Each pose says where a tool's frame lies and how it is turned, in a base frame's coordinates. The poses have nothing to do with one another.
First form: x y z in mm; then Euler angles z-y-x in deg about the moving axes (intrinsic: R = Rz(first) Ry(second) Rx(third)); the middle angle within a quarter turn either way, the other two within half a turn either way.
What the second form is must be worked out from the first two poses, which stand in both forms.
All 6 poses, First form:
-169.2, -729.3, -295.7, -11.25, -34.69, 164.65
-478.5, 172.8, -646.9, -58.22, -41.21, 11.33
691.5, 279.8, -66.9, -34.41, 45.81, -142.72
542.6, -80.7, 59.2, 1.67, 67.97, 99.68
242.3, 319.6, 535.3, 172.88, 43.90, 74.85
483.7, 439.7, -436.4, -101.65, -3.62, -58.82
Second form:
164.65, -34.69, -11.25, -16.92, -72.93, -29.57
11.33, -41.21, -58.22, -47.85, 17.28, -64.69
-142.72, 45.81, -34.41, 69.15, 27.98, -6.69
99.68, 67.97, 1.67, 54.26, -8.07, 5.92
74.85, 43.90, 172.88, 24.23, 31.96, 53.53
-58.82, -3.62, -101.65, 48.37, 43.97, -43.64

